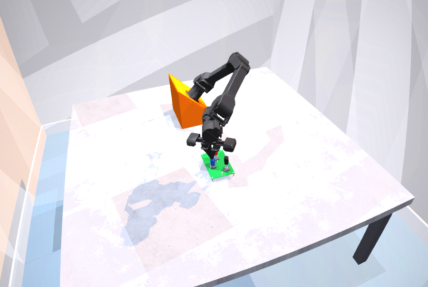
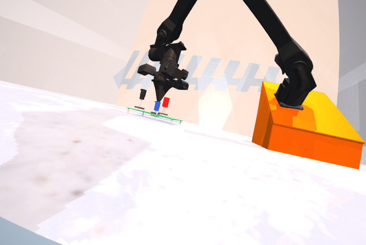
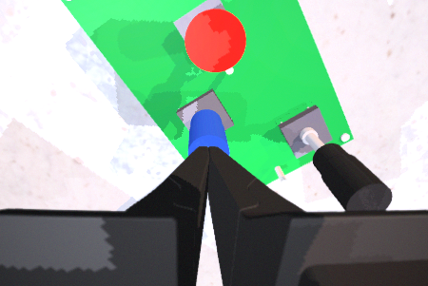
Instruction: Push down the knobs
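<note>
Right now my gripper tip is 1 cm above the blue knob. Also, from my gripper tip: black knob: 4 cm ahead, 4 cm to the left, 1 cm above.
</note>
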